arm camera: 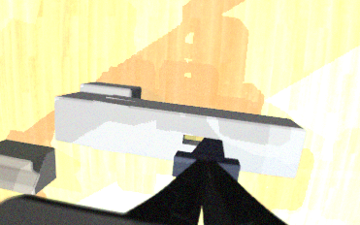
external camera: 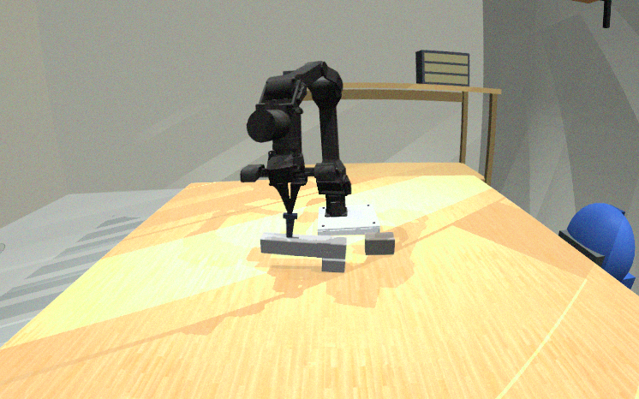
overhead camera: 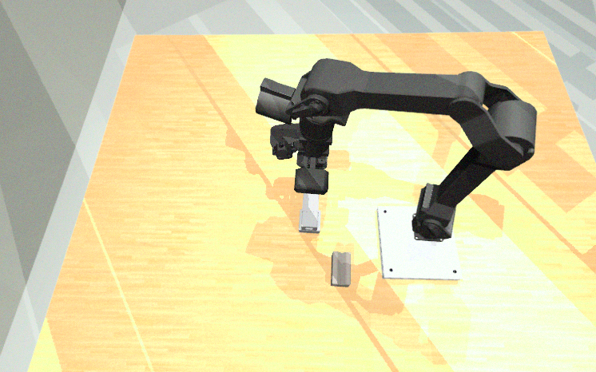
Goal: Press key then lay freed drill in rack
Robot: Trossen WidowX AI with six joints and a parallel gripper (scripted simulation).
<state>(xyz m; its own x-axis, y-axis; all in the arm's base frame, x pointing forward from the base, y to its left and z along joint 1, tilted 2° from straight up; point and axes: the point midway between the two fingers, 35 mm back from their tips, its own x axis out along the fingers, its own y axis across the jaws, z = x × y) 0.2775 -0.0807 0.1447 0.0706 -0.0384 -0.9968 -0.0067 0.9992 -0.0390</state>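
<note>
The dark key lies 3 cm below my gripper tip. Also, from my gripper tip: grey rack 8 cm behind, 19 cm to the left, 11 cm below; then drill 1 cm behind, 5 cm to the left, 8 cm below; then grey housing 1 cm behind, 3 cm to the left, 8 cm below.
</note>
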